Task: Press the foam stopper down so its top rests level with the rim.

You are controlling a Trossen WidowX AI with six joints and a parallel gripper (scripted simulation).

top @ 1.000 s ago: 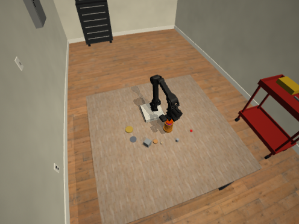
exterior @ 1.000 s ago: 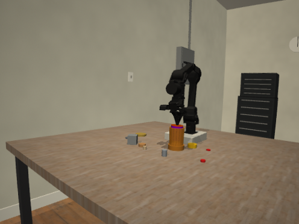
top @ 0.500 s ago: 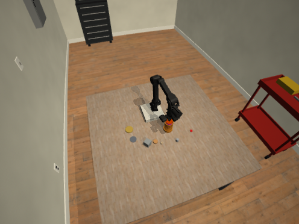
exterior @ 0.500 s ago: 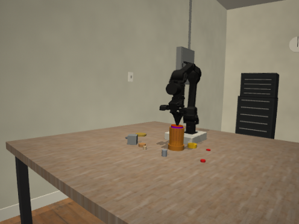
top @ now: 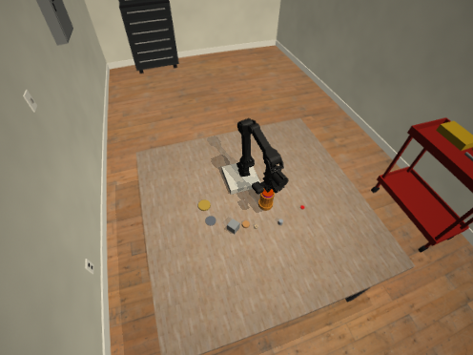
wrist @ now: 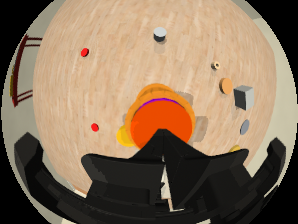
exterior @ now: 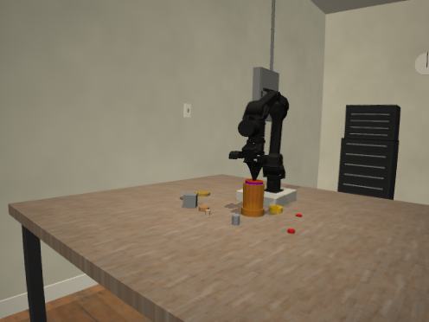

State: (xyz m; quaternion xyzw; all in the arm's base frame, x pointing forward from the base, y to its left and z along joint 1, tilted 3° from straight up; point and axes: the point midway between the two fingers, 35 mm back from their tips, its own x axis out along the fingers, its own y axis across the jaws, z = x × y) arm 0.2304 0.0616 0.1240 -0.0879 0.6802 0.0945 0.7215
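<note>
Now: hand 50 mm above the orange foam stopper. The rest, counted from my hand: small tan disc: 150 mm to the right, 150 mm below, 100 mm ahead; then yellow disc: 150 mm below, 90 mm behind, 40 mm to the left; then small grey cylinder: 140 mm below, 140 mm ahead, 40 mm to the left.
</note>
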